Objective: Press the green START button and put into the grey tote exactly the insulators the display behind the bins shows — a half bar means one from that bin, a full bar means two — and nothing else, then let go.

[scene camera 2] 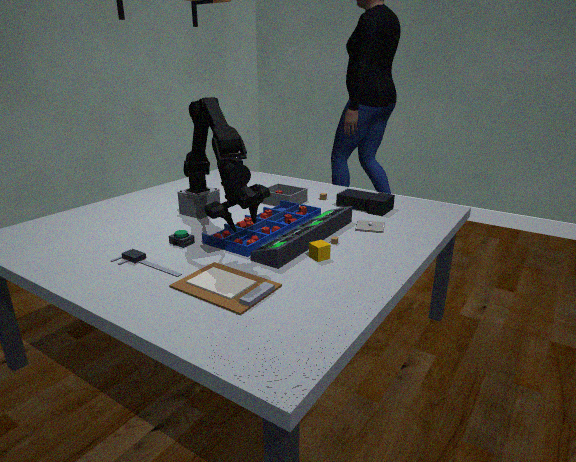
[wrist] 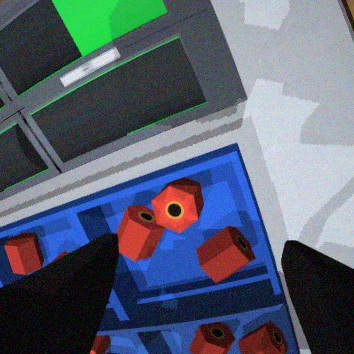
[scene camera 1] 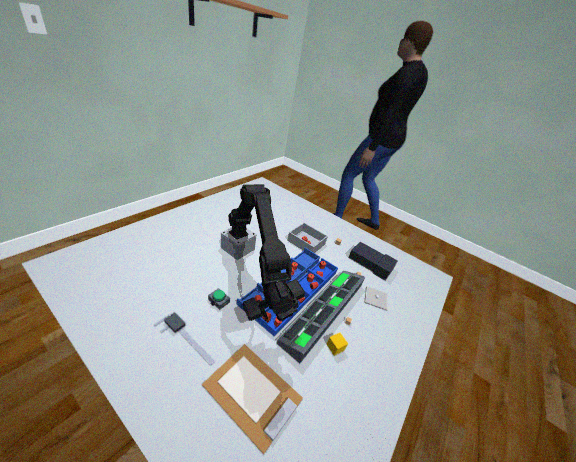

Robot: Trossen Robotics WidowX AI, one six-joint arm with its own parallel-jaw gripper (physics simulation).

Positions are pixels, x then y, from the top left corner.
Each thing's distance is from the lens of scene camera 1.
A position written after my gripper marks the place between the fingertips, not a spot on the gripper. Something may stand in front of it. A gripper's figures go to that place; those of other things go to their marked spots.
my gripper (scene camera 1: 276, 314): 90 cm
grey tote (scene camera 1: 318, 239): 136 cm
